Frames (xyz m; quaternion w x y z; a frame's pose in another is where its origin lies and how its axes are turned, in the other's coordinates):
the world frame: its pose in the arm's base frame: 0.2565 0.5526 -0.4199 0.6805 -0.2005 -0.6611 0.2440
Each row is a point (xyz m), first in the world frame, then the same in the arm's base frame.
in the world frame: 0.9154 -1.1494 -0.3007
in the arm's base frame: 0.6396 0.1942 0.9852
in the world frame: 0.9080 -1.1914 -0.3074
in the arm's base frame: 0.6491 0.1565 1.0040
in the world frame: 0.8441 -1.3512 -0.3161
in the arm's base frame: 0.6681 -0.0092 1.0475
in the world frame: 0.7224 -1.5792 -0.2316
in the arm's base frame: 0.5982 -0.2686 1.0895
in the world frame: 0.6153 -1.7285 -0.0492
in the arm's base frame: 0.4255 -0.4611 1.1008
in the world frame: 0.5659 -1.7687 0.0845
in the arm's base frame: 0.2945 -0.5295 1.0912
